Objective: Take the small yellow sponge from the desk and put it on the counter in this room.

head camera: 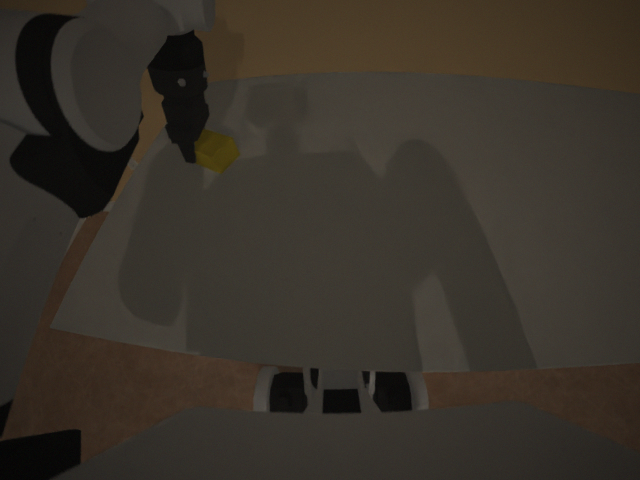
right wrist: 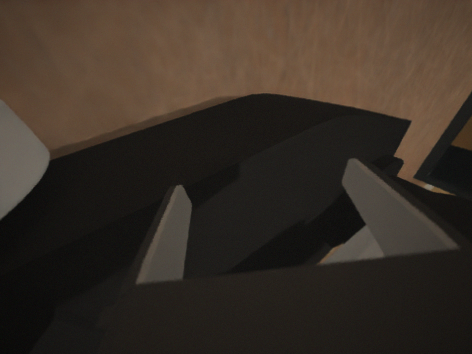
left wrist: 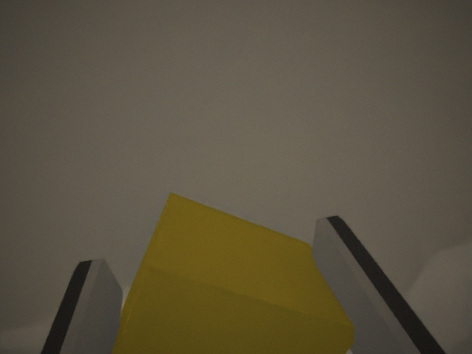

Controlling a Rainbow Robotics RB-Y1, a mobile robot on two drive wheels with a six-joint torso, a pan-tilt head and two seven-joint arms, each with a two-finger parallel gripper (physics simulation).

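Places are measured from the robot's base along level axes (x ahead, y left, z up), in centimetres.
Pixels of known places: left gripper, fingertip midpoint: (head camera: 196, 150) (left wrist: 216, 255); right gripper, fingertip midpoint: (right wrist: 263, 183).
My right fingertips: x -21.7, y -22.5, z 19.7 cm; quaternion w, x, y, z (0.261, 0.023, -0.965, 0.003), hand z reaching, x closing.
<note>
Behind a point stands the place of what it marks.
The small yellow sponge (head camera: 219, 152) {x 49.4, y 22.0, z 76.1 cm} (left wrist: 235, 295) {x 54.5, y 30.5, z 76.6 cm} is at the far left part of the grey desk (head camera: 547, 217) {x 34.2, y -38.1, z 72.1 cm} (left wrist: 235, 100) {x 55.4, y 34.8, z 72.1 cm} in the head view. My left gripper (head camera: 192, 152) {x 54.1, y 29.9, z 73.9 cm} (left wrist: 216, 255) {x 54.1, y 29.9, z 73.9 cm} points down at it and is shut on the sponge, with one finger against each side in the left wrist view. The dark fingers hide part of the sponge in the head view, and I cannot tell whether its underside touches the desk. My right gripper (right wrist: 263, 183) {x -21.7, y -22.5, z 19.8 cm} is open and empty. The counter does not show in these views.
The desk's near edge runs close in front of my base, with reddish-brown floor (head camera: 129, 382) {x -1.9, y 97.1, z 0.1 cm} below it. An orange-brown surface (head camera: 413, 36) {x 92.6, y -25.3, z 80.0 cm} lies beyond the far edge. In the right wrist view, a large dark shape (right wrist: 210, 150) {x -20.8, y -22.6, z 14.0 cm} lies behind the fingers, and a pale rounded thing (right wrist: 17, 160) is at the left.
</note>
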